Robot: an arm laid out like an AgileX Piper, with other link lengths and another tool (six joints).
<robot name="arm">
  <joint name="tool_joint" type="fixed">
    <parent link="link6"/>
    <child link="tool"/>
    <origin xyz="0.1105 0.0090 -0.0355" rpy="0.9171 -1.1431 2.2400"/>
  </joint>
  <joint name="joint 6" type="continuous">
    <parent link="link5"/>
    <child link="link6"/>
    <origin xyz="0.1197 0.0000 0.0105"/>
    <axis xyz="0.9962 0 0.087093"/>
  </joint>
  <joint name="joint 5" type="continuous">
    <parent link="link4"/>
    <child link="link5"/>
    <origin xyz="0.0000 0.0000 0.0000"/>
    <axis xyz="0 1 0"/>
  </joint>
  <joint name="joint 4" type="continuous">
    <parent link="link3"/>
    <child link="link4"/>
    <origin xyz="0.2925 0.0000 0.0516"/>
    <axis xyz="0.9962 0 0.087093"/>
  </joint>
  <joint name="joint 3" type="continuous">
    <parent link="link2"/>
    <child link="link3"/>
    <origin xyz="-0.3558 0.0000 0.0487"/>
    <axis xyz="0 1 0"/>
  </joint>
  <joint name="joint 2" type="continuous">
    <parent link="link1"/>
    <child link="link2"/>
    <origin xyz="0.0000 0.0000 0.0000"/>
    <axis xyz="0 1 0"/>
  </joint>
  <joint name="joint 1" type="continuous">
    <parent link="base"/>
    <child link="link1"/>
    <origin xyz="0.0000 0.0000 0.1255"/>
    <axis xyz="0 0 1"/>
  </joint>
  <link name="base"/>
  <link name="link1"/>
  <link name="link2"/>
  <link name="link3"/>
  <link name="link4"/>
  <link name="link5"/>
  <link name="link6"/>
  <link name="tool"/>
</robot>
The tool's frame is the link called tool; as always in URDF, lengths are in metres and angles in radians. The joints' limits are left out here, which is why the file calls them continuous.
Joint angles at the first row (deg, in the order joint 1, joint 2, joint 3, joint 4, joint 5, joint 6):
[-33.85 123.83 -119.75 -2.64 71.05 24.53]
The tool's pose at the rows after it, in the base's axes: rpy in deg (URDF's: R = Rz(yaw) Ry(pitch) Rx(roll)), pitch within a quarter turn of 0, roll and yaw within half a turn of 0; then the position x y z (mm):
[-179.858 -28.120 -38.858 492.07 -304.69 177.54]
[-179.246 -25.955 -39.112 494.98 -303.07 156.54]
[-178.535 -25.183 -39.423 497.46 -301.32 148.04]
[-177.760 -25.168 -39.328 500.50 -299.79 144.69]
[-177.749 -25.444 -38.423 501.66 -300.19 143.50]
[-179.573 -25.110 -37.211 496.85 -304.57 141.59]
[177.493 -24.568 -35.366 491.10 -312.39 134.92]
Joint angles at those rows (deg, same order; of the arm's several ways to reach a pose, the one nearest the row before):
[-33.85 125.83 -119.75 -1.48 71.05 24.53]
[-33.84 127.94 -119.75 -0.72 71.05 24.47]
[-33.84 128.81 -119.75 0.00 70.88 24.43]
[-33.85 129.20 -119.75 0.83 70.45 23.92]
[-33.84 129.33 -119.75 1.08 70.06 22.95]
[-33.85 129.43 -119.75 -0.47 70.41 22.63]
[-33.78 130.00 -119.75 -3.03 70.49 22.30]

